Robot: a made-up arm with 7 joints. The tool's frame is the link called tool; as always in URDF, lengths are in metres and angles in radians. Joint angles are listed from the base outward.
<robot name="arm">
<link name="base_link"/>
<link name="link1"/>
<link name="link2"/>
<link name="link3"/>
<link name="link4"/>
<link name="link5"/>
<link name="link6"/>
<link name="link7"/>
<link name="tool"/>
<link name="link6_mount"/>
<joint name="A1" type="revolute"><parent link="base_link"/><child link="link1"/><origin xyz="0.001 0.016 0.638" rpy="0 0 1.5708"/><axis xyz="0 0 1"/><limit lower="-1.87" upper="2.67"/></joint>
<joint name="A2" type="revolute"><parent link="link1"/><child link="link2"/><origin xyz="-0.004 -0.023 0.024" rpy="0 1.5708 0"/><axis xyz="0 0 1"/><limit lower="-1.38" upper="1.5"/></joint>
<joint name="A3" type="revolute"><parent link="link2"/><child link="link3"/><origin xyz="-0.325 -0.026 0.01" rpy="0 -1.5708 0"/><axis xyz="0 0 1"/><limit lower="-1.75" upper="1.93"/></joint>
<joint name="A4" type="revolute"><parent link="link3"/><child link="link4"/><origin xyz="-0.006 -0.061 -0.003" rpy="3.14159 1.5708 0"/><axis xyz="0 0 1"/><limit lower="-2.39" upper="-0.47"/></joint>
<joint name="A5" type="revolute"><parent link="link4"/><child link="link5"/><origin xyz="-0.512 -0.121 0.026" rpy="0 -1.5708 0"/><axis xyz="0 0 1"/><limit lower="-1.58" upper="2.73"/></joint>
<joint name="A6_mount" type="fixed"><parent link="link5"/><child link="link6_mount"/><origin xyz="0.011 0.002 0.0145"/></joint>
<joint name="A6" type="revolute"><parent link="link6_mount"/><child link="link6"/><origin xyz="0.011 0.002 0.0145" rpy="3.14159 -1.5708 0"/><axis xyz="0 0 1"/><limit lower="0.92" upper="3.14"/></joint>
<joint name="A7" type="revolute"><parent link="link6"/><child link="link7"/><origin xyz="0.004 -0.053 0.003" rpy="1.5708 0 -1.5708"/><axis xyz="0 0 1"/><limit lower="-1.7" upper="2.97"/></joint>
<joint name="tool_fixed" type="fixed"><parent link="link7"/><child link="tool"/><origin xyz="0.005 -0.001 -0.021" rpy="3.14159 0 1.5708"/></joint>
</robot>
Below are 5 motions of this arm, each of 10 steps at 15 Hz.
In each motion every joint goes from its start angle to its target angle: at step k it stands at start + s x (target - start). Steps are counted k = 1, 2, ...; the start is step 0. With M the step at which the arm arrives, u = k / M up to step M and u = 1 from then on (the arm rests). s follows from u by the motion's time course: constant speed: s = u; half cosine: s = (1 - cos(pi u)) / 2; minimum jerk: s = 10 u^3 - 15 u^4 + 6 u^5.
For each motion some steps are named. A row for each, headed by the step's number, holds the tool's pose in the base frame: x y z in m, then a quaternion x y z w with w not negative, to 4 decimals.
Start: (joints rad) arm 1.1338 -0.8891 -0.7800 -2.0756 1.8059 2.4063 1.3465
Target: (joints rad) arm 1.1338 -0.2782 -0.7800 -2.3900 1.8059 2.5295 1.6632
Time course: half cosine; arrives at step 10
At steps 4, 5, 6, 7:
4: 0.5178 0.0728 0.9464 0.0001 -0.8193 0.5026 0.2760
5: 0.5217 0.1043 0.8969 0.0279 -0.7762 0.5404 0.3236
6: 0.5214 0.1287 0.8447 0.0522 -0.7281 0.5733 0.3721
7: 0.5175 0.1444 0.7965 0.0708 -0.6809 0.5984 0.4163

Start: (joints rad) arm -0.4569 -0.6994 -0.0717 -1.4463 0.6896 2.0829 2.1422
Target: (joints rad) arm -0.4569 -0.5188 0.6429 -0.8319 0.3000 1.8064 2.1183
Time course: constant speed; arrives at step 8
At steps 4, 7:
4: 0.1108 0.0532 1.5468 -0.5769 -0.2725 0.7510 0.1703
7: 0.0639 0.1781 1.5647 -0.5792 -0.2286 0.7812 0.0434

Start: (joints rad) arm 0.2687 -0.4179 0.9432 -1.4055 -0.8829 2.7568 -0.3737
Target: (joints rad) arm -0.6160 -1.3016 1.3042 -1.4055 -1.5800 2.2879 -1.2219
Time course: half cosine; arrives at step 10
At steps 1, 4, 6, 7, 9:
1: -0.0210 0.4912 1.3402 0.3586 -0.7089 0.2626 0.5476
4: -0.1167 0.5358 1.2876 0.0052 -0.8636 0.2982 0.4066
6: -0.1386 0.6416 1.1655 -0.3643 -0.8537 0.2861 0.2380
7: -0.1155 0.6952 1.0921 -0.5177 -0.7981 0.2674 0.1533
9: -0.0530 0.7564 0.9838 -0.6893 -0.6851 0.2327 0.0369

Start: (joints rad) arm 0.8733 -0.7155 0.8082 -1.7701 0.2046 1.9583 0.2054
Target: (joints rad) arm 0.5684 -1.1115 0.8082 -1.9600 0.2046 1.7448 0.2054
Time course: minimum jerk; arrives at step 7
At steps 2, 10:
2: -0.2135 0.4392 1.2788 0.3465 -0.1264 -0.0486 0.9282
10: -0.1952 0.4177 1.2410 0.2821 -0.2820 -0.2104 0.8925

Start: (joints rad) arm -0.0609 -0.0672 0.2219 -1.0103 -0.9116 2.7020 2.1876
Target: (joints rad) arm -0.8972 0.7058 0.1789 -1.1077 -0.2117 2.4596 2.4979
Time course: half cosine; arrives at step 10
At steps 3, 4, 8, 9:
3: 0.5495 -0.0307 1.3720 -0.7223 0.1220 0.6687 0.1278
4: 0.6140 -0.1283 1.3068 -0.6613 0.1092 0.7098 0.2167
8: 0.6212 -0.5769 0.9578 -0.3763 0.0273 0.6909 0.6167
9: 0.5927 -0.6274 0.9061 -0.3374 0.0130 0.6661 0.6650

